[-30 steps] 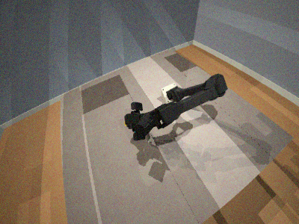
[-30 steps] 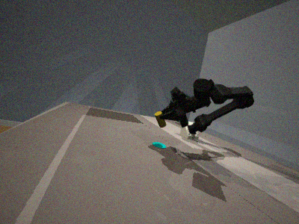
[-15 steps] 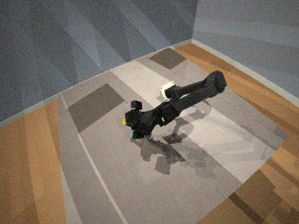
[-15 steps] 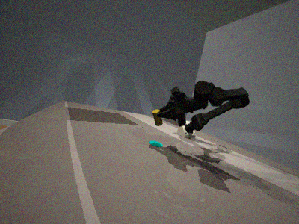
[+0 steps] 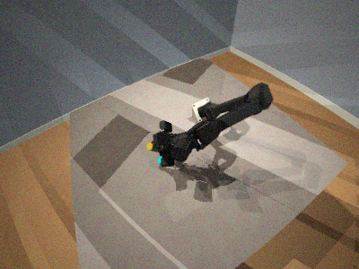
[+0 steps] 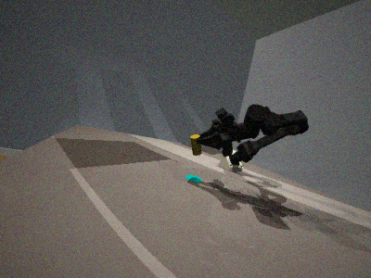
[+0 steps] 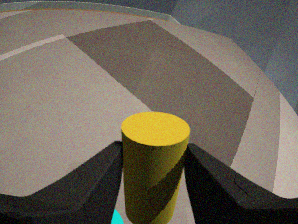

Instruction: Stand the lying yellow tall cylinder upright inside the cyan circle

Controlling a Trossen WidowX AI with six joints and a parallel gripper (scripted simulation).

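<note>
Right now my gripper tip is 130 mm above the cyan circle, 20 mm to the right of it and 20 mm past it. Round my gripper tip: yellow tall cylinder 20 mm below, 10 mm behind.
</note>
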